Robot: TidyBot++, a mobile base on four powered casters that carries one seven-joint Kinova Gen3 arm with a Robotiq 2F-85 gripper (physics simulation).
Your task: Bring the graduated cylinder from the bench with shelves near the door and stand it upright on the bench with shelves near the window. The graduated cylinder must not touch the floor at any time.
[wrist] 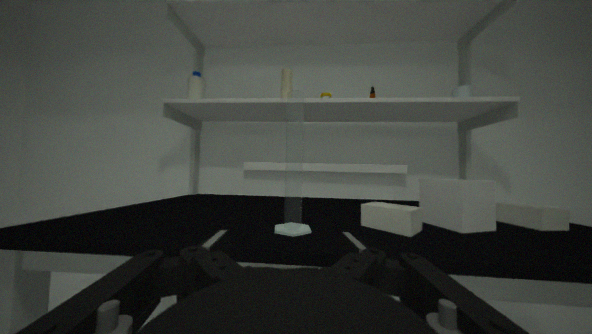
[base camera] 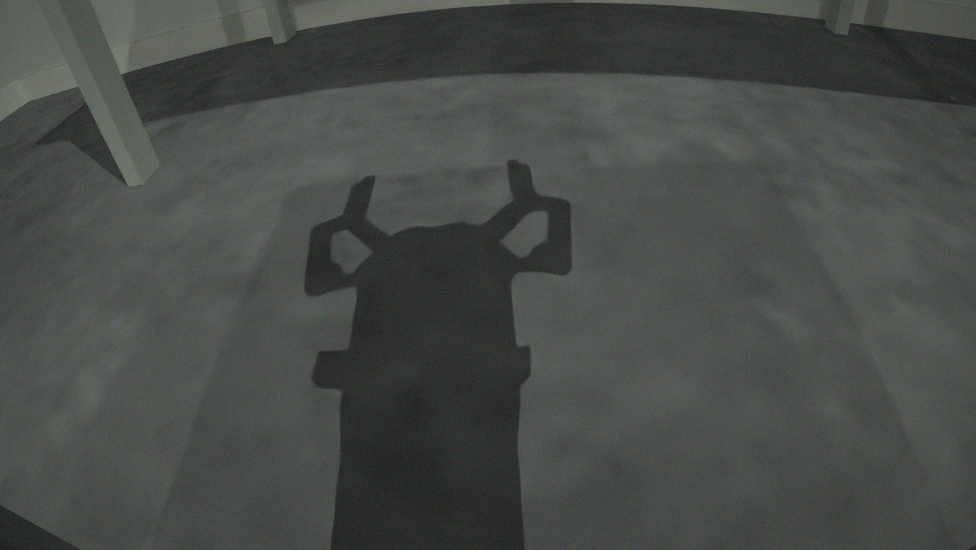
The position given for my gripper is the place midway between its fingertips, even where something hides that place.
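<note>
Wrist view: my gripper [wrist: 285, 243], graduated cylinder [wrist: 292, 226], bench with shelves [wrist: 514, 263], small white shelf [wrist: 318, 167]. Base camera view: graduated cylinder out of frame.
</note>
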